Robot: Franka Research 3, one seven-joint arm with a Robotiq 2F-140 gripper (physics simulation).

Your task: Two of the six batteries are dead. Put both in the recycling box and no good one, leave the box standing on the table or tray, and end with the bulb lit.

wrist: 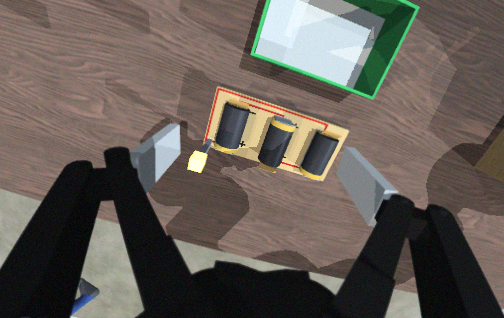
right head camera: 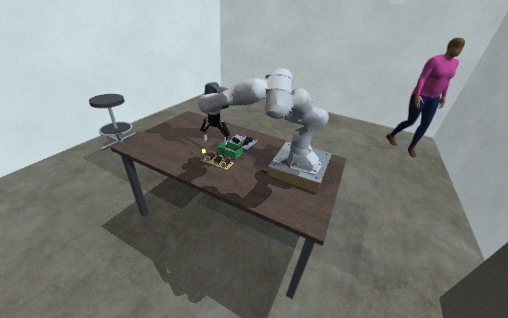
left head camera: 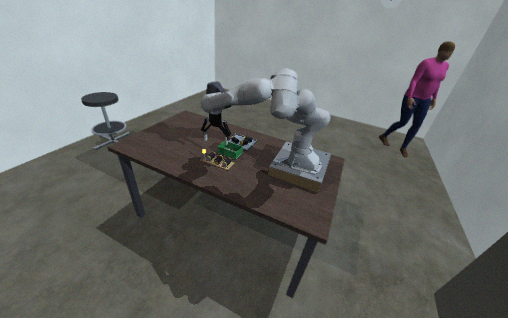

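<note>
My gripper (left head camera: 216, 139) (right head camera: 215, 138) (wrist: 260, 150) is open and empty above the table, its fingers wide apart on either side of the battery board (wrist: 257, 128). Three dark batteries lie in the board: the left one (wrist: 232, 126) and right one (wrist: 320, 154) have their yellow ends toward the bottom of the wrist view, the middle one (wrist: 276, 145) has its yellow band toward the top. The bulb (left head camera: 204, 151) (right head camera: 203, 151) (wrist: 197, 162) glows yellow at the board's left corner. The green recycling box (left head camera: 227, 152) (right head camera: 227, 152) (wrist: 395, 55) stands beside the board; no battery shows in its visible part.
A grey tray (left head camera: 251, 144) (right head camera: 252, 144) with dark batteries lies behind the green box. The robot's base block (left head camera: 295, 179) (right head camera: 294, 179) stands on the table to the right. A stool (left head camera: 100, 99) (right head camera: 106, 100) and a person (left head camera: 426, 80) (right head camera: 437, 75) are away from the table.
</note>
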